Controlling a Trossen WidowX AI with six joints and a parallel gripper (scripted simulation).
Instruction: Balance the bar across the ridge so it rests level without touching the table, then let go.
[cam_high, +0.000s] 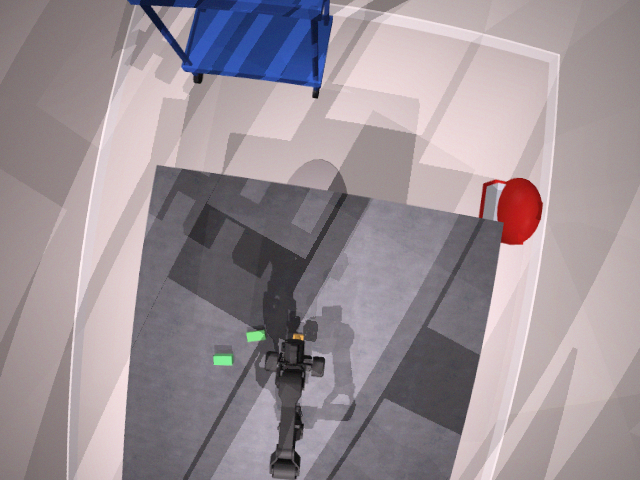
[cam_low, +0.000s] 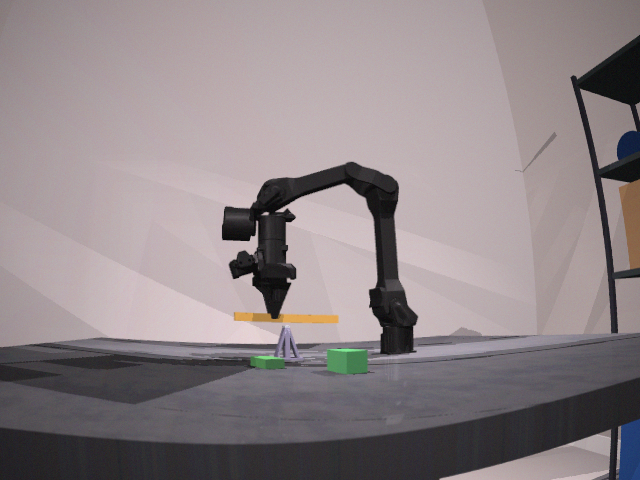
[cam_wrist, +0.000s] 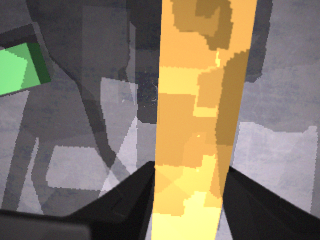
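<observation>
My gripper tip is now 3 cm past the bar.
</observation>
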